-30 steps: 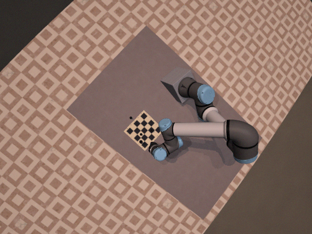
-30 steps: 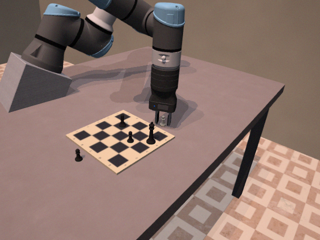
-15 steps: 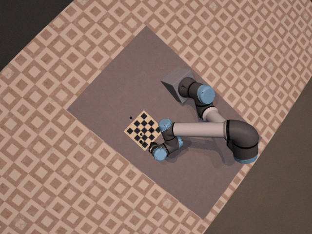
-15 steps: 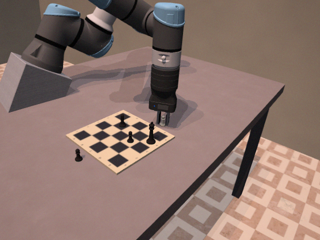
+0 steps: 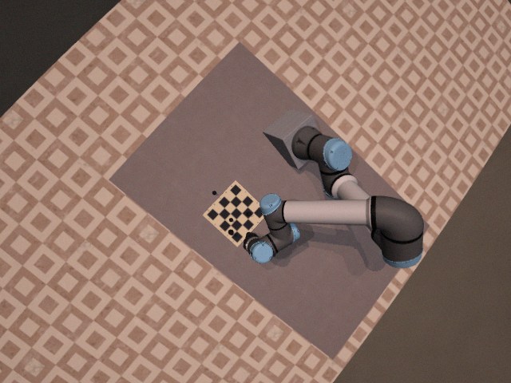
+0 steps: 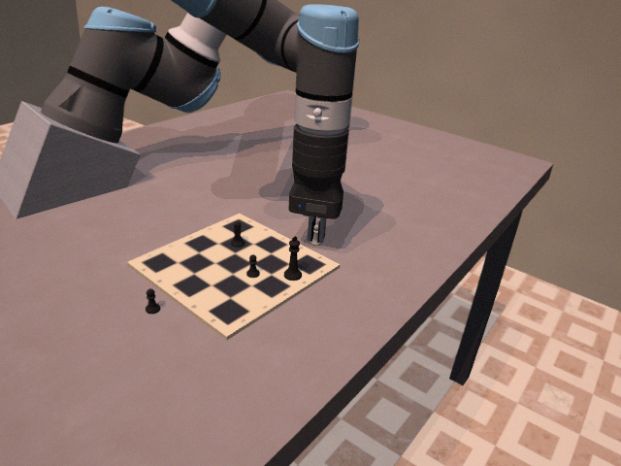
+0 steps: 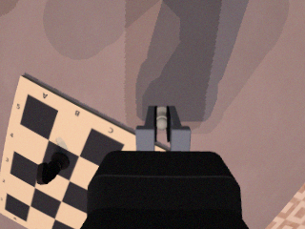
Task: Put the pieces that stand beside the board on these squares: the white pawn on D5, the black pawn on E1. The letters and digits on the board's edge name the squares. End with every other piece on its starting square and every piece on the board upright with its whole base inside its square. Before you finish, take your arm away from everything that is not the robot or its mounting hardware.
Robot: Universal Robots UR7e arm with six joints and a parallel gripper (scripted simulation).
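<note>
Right now my hand is 1 cm above the white pawn. The rest, counted from my hand: chessboard (2 cm behind, 14 cm to the right, 2 cm below); black king (5 cm ahead, 9 cm to the right, 1 cm above).
</note>
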